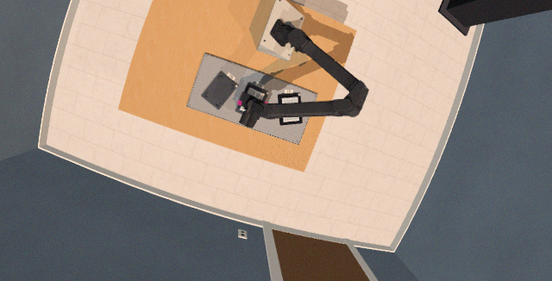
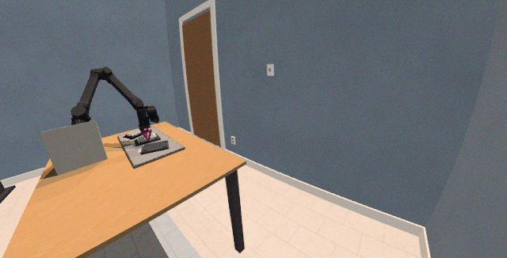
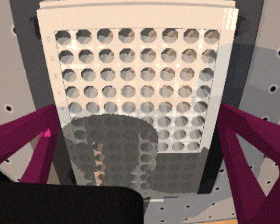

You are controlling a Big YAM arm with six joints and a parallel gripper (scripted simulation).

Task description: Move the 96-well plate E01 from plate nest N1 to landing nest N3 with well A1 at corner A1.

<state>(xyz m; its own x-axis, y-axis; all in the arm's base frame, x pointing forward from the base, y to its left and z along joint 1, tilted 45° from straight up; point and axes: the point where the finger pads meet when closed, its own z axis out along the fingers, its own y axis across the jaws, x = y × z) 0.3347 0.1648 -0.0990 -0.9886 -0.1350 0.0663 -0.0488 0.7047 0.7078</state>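
Right now the dark landing nest N3 is 20 mm below my hand. Also, from my hand: dark plate nest N1: 20 mm ahead, 180 mm to the right, 20 mm below; label N1: 70 mm behind, 160 mm to the right, 20 mm below.
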